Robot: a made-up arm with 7 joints. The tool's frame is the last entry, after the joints.
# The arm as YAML. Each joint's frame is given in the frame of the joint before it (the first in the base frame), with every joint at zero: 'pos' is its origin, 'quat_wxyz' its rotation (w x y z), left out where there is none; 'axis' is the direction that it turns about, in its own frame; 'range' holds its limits. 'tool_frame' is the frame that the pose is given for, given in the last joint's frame.
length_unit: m
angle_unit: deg
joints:
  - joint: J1
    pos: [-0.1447, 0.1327, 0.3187]
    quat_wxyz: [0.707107, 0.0, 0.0, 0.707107]
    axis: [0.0, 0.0, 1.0]
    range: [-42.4, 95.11]
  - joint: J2
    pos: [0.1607, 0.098, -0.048]
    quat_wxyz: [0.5, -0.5, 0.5, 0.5]
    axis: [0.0, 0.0, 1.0]
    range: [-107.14, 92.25]
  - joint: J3
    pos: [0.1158, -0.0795, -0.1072]
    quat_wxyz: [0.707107, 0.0, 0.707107, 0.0]
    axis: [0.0, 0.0, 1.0]
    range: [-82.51, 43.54]
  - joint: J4
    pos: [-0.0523, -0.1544, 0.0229]
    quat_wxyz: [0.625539, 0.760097, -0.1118, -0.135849]
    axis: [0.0, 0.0, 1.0]
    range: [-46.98, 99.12]
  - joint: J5
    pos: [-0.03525, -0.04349, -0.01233]
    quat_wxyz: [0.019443, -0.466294, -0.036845, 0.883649]
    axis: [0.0, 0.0, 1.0]
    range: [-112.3, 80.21]
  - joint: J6
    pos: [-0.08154, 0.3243, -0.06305]
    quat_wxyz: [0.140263, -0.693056, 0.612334, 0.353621]
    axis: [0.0, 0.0, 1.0]
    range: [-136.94, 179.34]
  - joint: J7
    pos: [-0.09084, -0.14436, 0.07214]
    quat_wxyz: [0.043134, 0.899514, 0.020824, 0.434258]
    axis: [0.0, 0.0, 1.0]
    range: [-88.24, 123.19]
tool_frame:
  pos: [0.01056, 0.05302, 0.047]
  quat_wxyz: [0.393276, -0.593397, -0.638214, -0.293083]
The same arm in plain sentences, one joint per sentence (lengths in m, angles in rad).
The arm has seven revolute joints in a row. What follows holds with every joint at zero, and every direction is one of the base frame's. The first joint sits 0.1447 m along -x and 0.1327 m along +y and 0.3187 m along +z from the base frame's origin and rotates about +z, from -0.74 to 1.66 rad. The second joint sits 0.098 m along -x and 0.1607 m along +y and 0.048 m along -z from the first joint and rotates about -x, from -1.8699 to 1.6101 rad. The third joint sits 0.1072 m along +x and 0.0795 m along +y and 0.1158 m along -z from the second joint and rotates about -z, from -1.4401 to 0.7599 rad. The fourth joint sits 0.0523 m along -x and 0.1544 m along +y and 0.0229 m along -z from the third joint and rotates about the direction (-0.346387, 0.920564, 0.180493), from -0.82 to 1.73 rad. The fifth joint sits 0.0288 m along -x and 0.0317 m along -y and 0.0381 m along +z from the fourth joint and rotates about the direction (-0.969223, 0.228105, 0.092602), from -1.96 to 1.3999 rad. The sixth joint sits 0.0904 m along +x and 0.0251 m along -y and 0.3271 m along +z from the fifth joint and rotates about the direction (0.784624, -0.032501, 0.619119), from -2.3901 to 3.1301 rad. The seventh joint sits 0.0011 m along +x and 0.151 m along -y and 0.1072 m along +z from the sixth joint and rotates about -z, from -1.5401 to 2.1501 rad. The tool frame, which is the frame that the pose is given for, sits 0.0148 m along +x and 0.052 m along -y and 0.047 m along -z from the seventh joint; its axes are the base frame's turned by roll 0.1767, pitch 1.0156 and yaw -1.4643 rad (as in URDF: about the fixed x, then y, then z).
